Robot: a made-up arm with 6 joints.
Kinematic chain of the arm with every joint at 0, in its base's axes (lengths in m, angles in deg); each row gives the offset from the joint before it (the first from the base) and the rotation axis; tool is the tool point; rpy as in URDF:
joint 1: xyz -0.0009 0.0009 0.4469 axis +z
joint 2: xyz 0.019 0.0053 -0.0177 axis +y
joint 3: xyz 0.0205 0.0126 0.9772 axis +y
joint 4: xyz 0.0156 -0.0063 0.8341 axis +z
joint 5: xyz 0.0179 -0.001 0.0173 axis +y
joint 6: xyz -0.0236 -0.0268 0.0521 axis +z
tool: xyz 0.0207 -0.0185 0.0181 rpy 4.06 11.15 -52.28
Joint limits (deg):
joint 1: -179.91..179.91
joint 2: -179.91..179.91
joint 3: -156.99..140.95
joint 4: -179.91..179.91
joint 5: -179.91..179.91
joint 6: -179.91..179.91
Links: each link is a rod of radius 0.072 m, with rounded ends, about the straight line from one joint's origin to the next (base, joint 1, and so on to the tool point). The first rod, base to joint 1, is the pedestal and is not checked.
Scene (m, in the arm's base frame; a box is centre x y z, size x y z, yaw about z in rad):
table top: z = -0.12
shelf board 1: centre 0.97 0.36 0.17 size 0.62 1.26 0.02 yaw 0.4
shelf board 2: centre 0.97 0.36 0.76 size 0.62 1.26 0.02 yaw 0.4
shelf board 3: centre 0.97 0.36 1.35 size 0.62 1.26 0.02 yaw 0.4
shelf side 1: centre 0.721 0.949 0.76 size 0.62 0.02 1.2 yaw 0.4
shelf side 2: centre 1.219 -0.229 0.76 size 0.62 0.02 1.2 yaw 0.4
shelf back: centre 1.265 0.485 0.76 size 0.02 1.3 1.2 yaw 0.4
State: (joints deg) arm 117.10 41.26 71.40 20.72 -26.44 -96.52
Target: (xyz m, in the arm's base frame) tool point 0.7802 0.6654 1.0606
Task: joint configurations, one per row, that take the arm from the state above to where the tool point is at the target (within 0.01 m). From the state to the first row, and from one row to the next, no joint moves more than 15 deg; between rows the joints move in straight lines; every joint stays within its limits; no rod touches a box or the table.
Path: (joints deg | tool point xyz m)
1: 102.51 27.01 85.42 22.09 -27.93 -96.28 | -0.2348 1.2937 0.9657
2: 87.91 12.75 99.44 23.46 -29.41 -96.03 | 0.0916 1.0840 1.0565
3: 73.32 -1.50 113.47 24.83 -30.90 -95.79 | 0.2933 0.7940 1.0885
4: 58.73 -15.76 127.49 26.19 -32.39 -95.55 | 0.3593 0.4875 1.0606
5: 51.08 -3.21 115.43 25.72 -31.50 -95.49 | 0.5523 0.5987 1.0839
6: 43.43 9.34 103.36 25.24 -30.61 -95.44 | 0.7802 0.6655 1.0606

